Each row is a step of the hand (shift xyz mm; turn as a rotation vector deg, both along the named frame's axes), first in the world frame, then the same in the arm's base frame.
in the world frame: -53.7 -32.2 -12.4 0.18 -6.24 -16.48
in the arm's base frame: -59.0 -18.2 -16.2 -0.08 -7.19 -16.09
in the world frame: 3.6 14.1 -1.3 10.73 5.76 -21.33
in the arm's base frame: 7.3 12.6 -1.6 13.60 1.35 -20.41
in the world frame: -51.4 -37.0 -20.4 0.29 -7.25 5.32
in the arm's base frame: -57.4 -23.9 -23.7 -2.06 -6.70 5.64
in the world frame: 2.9 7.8 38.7 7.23 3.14 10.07
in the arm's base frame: 1.6 9.4 38.4 6.93 1.87 10.58
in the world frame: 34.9 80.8 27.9 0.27 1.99 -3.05
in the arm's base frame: 52.3 70.9 27.6 1.03 1.64 -3.09
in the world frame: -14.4 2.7 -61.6 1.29 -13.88 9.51
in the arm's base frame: -8.0 2.1 -62.8 -3.18 -13.06 10.20
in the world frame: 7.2 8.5 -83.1 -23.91 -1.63 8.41
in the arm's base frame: 16.1 0.7 -82.3 -24.12 5.12 6.08
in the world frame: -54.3 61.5 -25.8 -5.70 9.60 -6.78
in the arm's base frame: -34.0 71.4 -33.7 -2.41 10.25 -7.73
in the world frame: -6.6 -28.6 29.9 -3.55 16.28 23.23
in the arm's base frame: -16.3 -23.8 30.3 -1.10 18.20 22.02
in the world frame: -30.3 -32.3 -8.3 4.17 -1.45 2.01
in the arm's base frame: -36.9 -24.0 -9.8 3.46 -2.33 2.47
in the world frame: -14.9 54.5 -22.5 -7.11 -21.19 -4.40
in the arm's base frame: 1.8 54.8 -26.3 -12.00 -18.92 -4.13
